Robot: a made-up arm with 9 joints. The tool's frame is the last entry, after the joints.
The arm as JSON. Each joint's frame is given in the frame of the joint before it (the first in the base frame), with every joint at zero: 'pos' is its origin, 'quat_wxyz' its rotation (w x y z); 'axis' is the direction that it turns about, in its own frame. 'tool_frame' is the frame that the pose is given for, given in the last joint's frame.
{
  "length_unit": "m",
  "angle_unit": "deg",
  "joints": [
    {
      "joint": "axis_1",
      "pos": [
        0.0,
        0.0,
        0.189
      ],
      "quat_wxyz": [
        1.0,
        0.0,
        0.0,
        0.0
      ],
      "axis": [
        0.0,
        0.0,
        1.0
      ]
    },
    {
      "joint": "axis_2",
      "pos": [
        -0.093,
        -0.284,
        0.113
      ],
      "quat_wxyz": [
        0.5,
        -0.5,
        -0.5,
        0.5
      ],
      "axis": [
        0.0,
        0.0,
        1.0
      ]
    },
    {
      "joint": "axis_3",
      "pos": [
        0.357,
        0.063,
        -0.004
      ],
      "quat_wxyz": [
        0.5,
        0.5,
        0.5,
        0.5
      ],
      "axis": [
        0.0,
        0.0,
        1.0
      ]
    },
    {
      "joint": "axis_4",
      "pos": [
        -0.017,
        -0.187,
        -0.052
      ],
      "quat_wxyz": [
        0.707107,
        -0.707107,
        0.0,
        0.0
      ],
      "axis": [
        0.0,
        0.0,
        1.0
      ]
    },
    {
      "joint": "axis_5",
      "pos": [
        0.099,
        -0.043,
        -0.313
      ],
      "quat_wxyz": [
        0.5,
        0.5,
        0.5,
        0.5
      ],
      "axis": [
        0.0,
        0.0,
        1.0
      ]
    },
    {
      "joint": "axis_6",
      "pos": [
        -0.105,
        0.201,
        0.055
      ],
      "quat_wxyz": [
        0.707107,
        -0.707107,
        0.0,
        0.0
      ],
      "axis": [
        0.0,
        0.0,
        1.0
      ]
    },
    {
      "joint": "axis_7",
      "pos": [
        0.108,
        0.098,
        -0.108
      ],
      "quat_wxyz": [
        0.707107,
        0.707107,
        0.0,
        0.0
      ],
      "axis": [
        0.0,
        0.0,
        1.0
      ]
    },
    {
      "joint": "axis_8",
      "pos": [
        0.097,
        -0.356,
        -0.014
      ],
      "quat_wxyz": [
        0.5,
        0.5,
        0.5,
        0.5
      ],
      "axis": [
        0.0,
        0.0,
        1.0
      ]
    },
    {
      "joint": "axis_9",
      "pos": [
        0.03,
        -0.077,
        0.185
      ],
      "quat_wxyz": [
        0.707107,
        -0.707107,
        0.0,
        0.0
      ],
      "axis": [
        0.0,
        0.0,
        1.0
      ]
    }
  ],
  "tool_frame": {
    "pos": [
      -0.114,
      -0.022,
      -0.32
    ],
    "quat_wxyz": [
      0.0,
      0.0,
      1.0,
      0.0
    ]
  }
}
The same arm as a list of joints. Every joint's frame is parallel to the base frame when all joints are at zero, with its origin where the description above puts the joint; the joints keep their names.
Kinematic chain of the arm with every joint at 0, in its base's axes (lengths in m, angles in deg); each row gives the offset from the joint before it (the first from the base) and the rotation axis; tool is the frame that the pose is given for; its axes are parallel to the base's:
axis_1: xyz 0.0000 0.0000 0.1890 axis +z
axis_2: xyz -0.0930 -0.2840 0.1130 axis -x
axis_3: xyz 0.0040 0.3570 -0.0630 axis +y
axis_4: xyz 0.1870 -0.0520 0.0170 axis -x
axis_5: xyz 0.3130 0.0430 -0.0990 axis -z
axis_6: xyz -0.2010 0.1050 -0.0550 axis -x
axis_7: xyz 0.1080 -0.1080 0.0980 axis -z
axis_8: xyz 0.3560 -0.0970 0.0140 axis -y
axis_9: xyz -0.0300 -0.1850 0.0770 axis -z
tool: xyz 0.1140 -0.0220 0.3200

